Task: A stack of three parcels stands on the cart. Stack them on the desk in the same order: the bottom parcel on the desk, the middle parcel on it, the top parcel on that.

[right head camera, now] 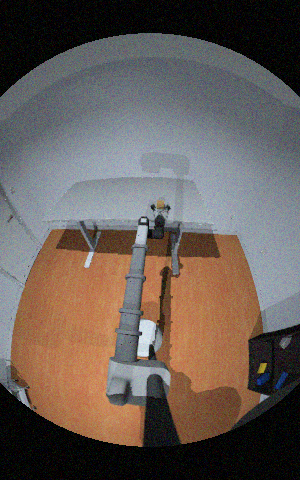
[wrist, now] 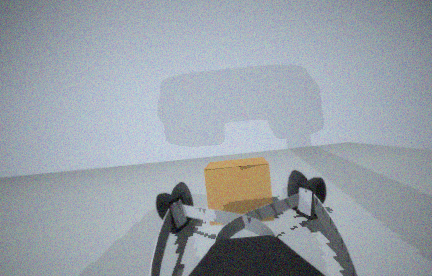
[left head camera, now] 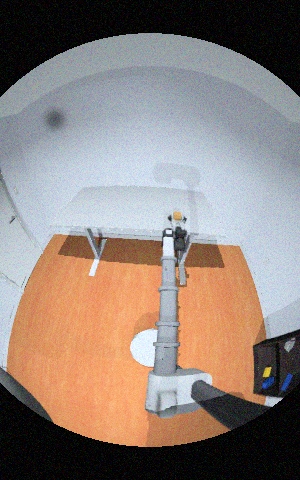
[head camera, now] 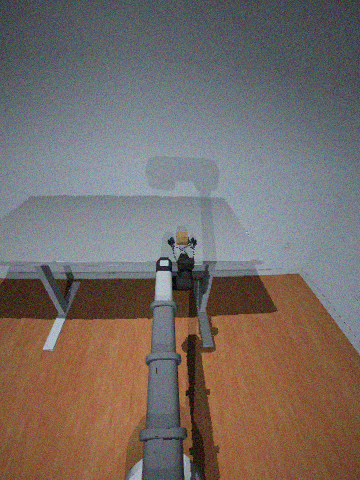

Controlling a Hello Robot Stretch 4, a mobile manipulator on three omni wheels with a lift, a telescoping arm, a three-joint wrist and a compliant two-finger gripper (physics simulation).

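Where they show: gripper, fingertip midpoint: (right head camera: 159,204) (wrist: 239,192) (left head camera: 176,216) (head camera: 181,239); robot's base, origin of the base link: (right head camera: 142,336) (left head camera: 150,346).
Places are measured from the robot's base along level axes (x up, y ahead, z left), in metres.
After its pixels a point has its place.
An orange-yellow parcel (head camera: 182,236) {x 0.973, y 0.908, z -0.091 m} (left head camera: 177,215) {x 0.967, y 0.904, z -0.093 m} (right head camera: 160,203) {x 0.971, y 0.907, z -0.094 m} (wrist: 237,182) {x 0.959, y 0.903, z -0.090 m} stands upright on the desk (head camera: 100,230) {x 0.923, y 1.031, z 0.361 m} (left head camera: 120,205) {x 0.923, y 1.059, z 0.392 m} (right head camera: 110,200) {x 0.923, y 1.007, z 0.337 m} (wrist: 50,215) {x 0.923, y 0.980, z 0.142 m}, right of the desk's middle. My gripper (head camera: 182,242) {x 0.944, y 0.927, z -0.091 m} (left head camera: 177,219) {x 0.944, y 0.927, z -0.091 m} (right head camera: 160,207) {x 0.944, y 0.927, z -0.091 m} (wrist: 239,192) {x 0.944, y 0.927, z -0.091 m} is open around it. In the wrist view a gap shows between each fingertip and the parcel's sides. The finger links hide part of the parcel's lower edge. The other two parcels and the cart cannot be made out.
A wall rises behind the desk. My telescoping arm (head camera: 164,332) {x 1.056, y 0.355, z -0.003 m} (left head camera: 168,305) {x 1.059, y 0.223, z 0.000 m} (right head camera: 132,295) {x 1.059, y 0.214, z -0.003 m} reaches over the wooden floor to the desk's front edge. A dark open box (left head camera: 265,352) {x 0.073, y -0.361, z -1.523 m} (right head camera: 260,345) {x 0.073, y -0.327, z -1.506 m} with yellow and blue things stands at the lower right.
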